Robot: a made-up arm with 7 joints. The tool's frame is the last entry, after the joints.
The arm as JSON. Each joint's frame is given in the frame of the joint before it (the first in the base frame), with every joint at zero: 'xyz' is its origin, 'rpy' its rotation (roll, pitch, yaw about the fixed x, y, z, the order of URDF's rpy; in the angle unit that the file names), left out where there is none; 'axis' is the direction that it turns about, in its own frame. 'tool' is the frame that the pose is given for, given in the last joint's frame.
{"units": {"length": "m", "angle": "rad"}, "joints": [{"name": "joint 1", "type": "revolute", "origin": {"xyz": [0.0, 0.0, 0.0], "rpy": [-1.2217, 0.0, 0.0]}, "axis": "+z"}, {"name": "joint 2", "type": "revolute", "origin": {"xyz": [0.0, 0.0, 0.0], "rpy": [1.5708, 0.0, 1.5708]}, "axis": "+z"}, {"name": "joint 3", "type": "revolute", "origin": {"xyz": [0.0, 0.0, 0.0], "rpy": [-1.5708, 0.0, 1.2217]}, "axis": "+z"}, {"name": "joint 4", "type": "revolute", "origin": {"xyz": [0.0, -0.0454, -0.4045], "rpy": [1.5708, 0.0, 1.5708]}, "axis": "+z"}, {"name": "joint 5", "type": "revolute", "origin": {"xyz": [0.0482, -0.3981, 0.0], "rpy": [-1.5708, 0.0, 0.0]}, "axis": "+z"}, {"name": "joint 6", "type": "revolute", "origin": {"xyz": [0.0, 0.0, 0.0], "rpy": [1.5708, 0.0, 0.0]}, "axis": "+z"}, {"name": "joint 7", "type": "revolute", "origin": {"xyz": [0.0, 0.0, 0.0], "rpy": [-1.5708, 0.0, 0.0]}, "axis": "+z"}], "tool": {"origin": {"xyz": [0.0, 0.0, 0.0], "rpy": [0.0, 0.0, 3.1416]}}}
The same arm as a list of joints. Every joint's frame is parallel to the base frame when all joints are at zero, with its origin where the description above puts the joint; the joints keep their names.
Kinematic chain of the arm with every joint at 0, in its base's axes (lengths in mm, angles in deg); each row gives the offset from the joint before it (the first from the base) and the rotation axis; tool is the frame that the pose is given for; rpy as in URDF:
joint 1: xyz 0 0 0 axis 0 0.9397 0.342
joint 2: xyz 0 0 0 axis +x
joint 3: xyz 0 0 0 axis +z
joint 4: xyz 45.4 0 -404.5 axis +y
joint 5: xyz -48.2 0 -398.1 axis +z
joint 6: xyz 0 0 0 axis +y
joint 7: xyz 0 0 0 axis +z
tool: xyz 0 0 0 rpy 0 0 0

